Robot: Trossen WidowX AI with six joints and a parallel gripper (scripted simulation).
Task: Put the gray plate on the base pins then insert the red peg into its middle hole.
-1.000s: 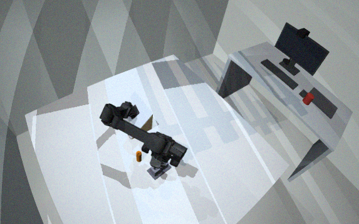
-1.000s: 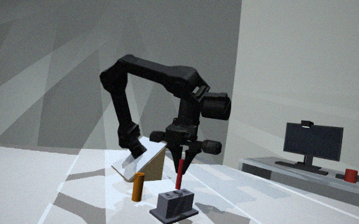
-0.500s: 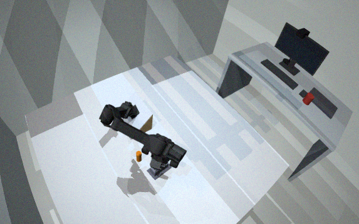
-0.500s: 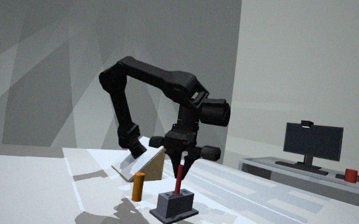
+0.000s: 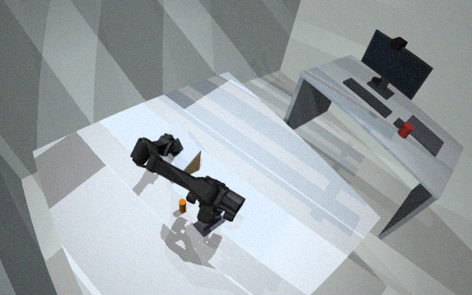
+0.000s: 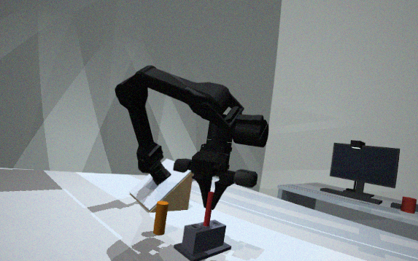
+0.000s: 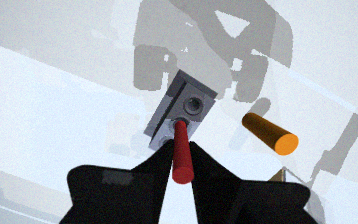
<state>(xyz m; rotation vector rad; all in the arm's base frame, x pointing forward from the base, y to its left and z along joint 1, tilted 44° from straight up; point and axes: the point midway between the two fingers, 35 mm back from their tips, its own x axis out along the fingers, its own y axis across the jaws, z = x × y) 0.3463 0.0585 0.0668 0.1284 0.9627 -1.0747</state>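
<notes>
The red peg is right at my gripper tip. From my gripper tip the other things lie so: orange cylinder: 100 mm behind, 80 mm to the right, 60 mm below; gray plate: 50 mm below.
</notes>
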